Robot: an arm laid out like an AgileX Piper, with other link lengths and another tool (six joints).
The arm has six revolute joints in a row. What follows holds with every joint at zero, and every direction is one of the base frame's.
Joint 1 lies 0.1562 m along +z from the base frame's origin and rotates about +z.
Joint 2 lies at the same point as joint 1 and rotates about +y.
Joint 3 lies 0.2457 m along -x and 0.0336 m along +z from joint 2 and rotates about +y.
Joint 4 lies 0.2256 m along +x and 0.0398 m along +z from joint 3 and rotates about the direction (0.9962, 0, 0.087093).
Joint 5 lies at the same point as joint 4 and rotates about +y.
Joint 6 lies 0.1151 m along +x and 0.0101 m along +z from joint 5 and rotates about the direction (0.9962, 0, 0.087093).
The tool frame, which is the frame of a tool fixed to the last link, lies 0.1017 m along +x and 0.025 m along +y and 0.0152 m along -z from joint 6; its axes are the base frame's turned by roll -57.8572, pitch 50.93 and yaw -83.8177 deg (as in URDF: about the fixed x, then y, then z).
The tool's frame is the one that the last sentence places.
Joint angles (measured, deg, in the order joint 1, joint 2, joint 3, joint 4, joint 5, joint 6), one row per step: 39.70, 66.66, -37.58, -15.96, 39.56, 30.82; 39.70, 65.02, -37.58, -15.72, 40.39, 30.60; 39.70, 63.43, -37.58, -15.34, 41.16, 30.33; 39.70, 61.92, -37.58, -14.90, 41.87, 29.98; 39.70, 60.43, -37.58, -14.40, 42.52, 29.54; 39.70, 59.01, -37.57, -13.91, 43.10, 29.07; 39.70, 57.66, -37.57, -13.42, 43.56, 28.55; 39.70, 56.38, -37.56, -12.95, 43.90, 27.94; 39.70, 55.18, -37.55, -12.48, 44.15, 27.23; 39.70, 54.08, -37.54, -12.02, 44.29, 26.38; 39.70, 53.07, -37.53, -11.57, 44.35, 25.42; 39.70, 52.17, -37.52, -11.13, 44.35, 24.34; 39.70, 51.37, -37.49, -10.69, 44.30, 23.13
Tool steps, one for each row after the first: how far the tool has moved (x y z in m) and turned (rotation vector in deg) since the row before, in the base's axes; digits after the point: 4 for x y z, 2 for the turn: -0.0015, -0.0013, 0.0055, 0.54, -0.60, -0.11; -0.0017, -0.0010, 0.0052, 0.63, -0.52, -0.10; -0.0019, -0.0008, 0.0049, 0.63, -0.47, -0.02; -0.0020, -0.0006, 0.0048, 0.66, -0.47, 0.06; -0.0020, -0.0005, 0.0045, 0.64, -0.47, 0.12; -0.0018, -0.0003, 0.0044, 0.66, -0.52, 0.20; -0.0016, -0.0001, 0.0042, 0.62, -0.58, 0.32; -0.0015, 0.0000, 0.0040, 0.58, -0.61, 0.42; -0.0014, 0.0002, 0.0037, 0.50, -0.66, 0.57; -0.0012, 0.0002, 0.0035, 0.43, -0.69, 0.68; -0.0011, 0.0003, 0.0031, 0.32, -0.70, 0.79; -0.0011, 0.0003, 0.0027, 0.20, -0.69, 0.90
